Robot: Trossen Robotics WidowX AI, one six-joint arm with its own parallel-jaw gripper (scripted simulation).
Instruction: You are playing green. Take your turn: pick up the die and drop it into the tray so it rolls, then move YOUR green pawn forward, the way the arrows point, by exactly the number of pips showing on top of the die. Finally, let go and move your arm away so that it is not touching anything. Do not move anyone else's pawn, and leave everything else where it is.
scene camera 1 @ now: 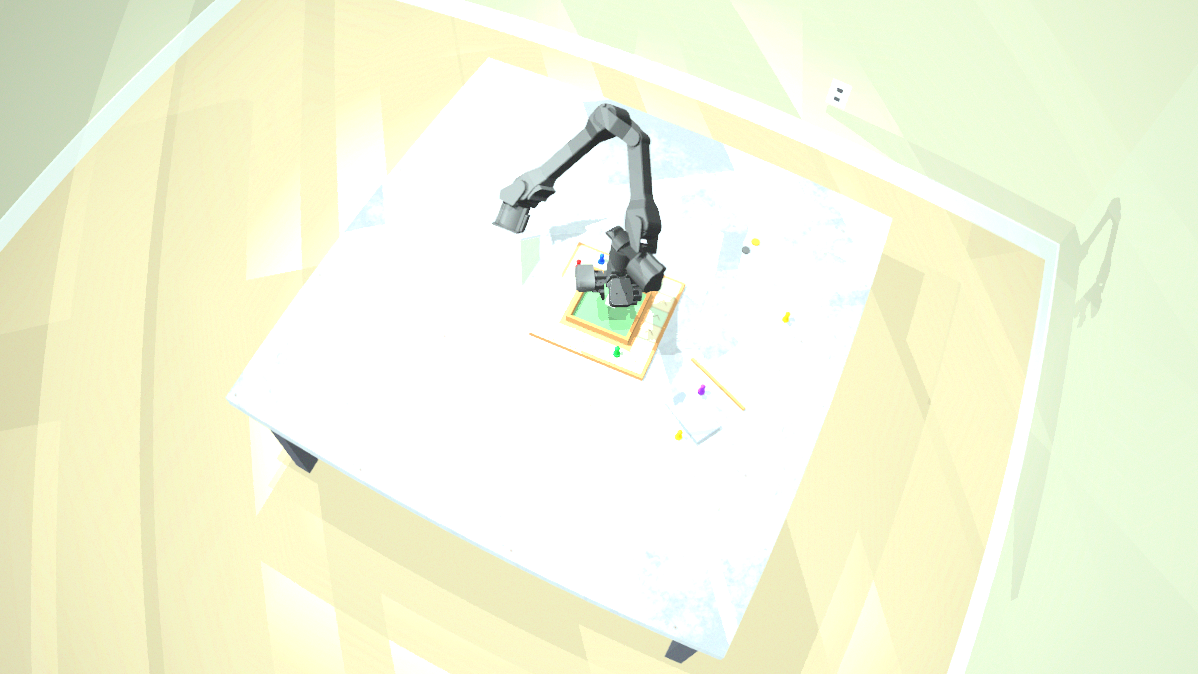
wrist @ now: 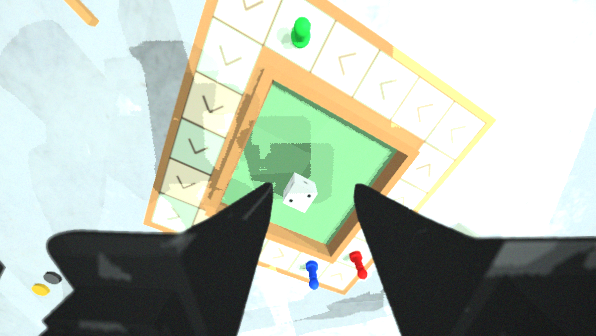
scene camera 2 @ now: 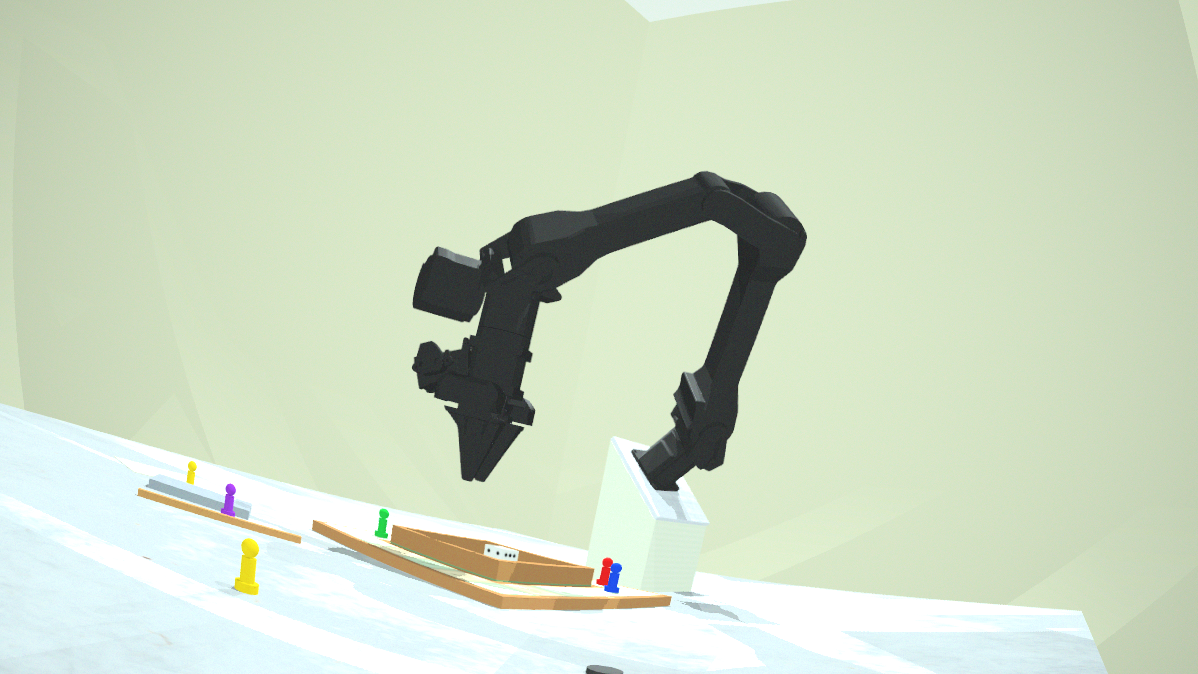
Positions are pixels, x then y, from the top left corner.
Labels:
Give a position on a yellow pawn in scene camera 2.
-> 245, 583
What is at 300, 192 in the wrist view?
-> A white die.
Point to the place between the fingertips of my gripper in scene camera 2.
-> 473, 481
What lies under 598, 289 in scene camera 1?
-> My gripper.

